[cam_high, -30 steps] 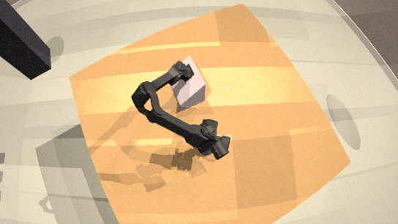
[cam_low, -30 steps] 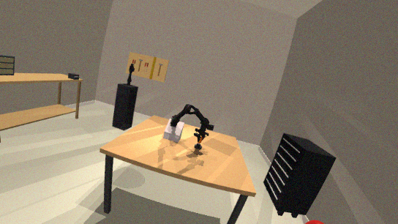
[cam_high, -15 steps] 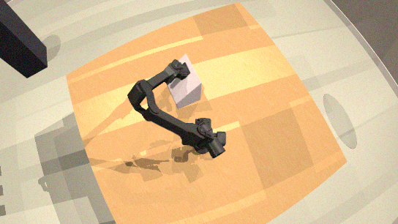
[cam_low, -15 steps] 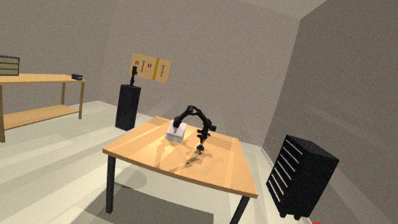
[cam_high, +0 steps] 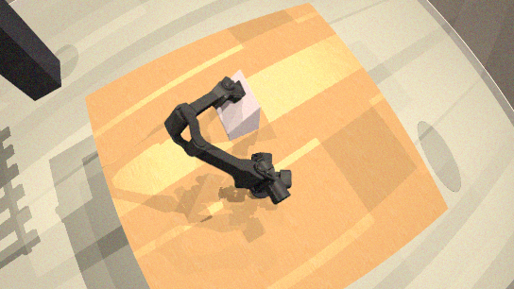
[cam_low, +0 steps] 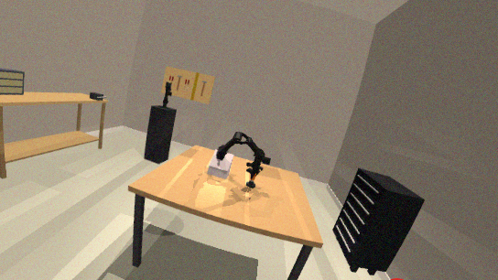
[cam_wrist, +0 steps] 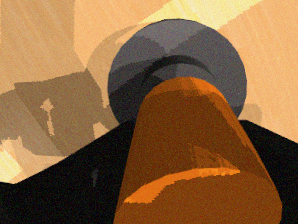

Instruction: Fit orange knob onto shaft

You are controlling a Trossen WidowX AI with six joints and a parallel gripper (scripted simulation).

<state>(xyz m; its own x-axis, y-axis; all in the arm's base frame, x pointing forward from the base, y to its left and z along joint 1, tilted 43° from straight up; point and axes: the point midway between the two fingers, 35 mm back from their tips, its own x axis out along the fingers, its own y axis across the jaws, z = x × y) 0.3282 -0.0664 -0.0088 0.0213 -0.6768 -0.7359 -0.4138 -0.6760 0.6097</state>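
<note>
My gripper tip is 3 cm below the orange knob. Round my gripper tip: dark round pedestal (4 cm below).
</note>
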